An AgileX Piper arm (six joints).
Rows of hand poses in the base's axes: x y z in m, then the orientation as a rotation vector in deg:
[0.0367 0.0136 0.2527 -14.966 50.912 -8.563]
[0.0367 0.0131 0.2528 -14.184 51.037 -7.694]
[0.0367 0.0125 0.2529 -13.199 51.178 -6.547]
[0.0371 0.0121 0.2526 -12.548 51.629 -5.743]
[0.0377 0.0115 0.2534 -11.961 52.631 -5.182]
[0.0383 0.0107 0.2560 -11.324 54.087 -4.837]
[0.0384 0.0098 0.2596 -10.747 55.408 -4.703]
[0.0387 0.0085 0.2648 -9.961 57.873 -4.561]
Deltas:
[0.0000 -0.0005 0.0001 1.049 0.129 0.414]
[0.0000 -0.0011 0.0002 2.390 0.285 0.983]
[0.0004 -0.0015 -0.0001 3.306 0.750 1.347]
[0.0010 -0.0021 0.0007 4.078 1.741 1.447]
[0.0016 -0.0029 0.0033 4.811 3.155 1.273]
[0.0017 -0.0038 0.0069 5.397 4.419 0.962]
[0.0020 -0.0051 0.0121 6.186 6.798 0.407]

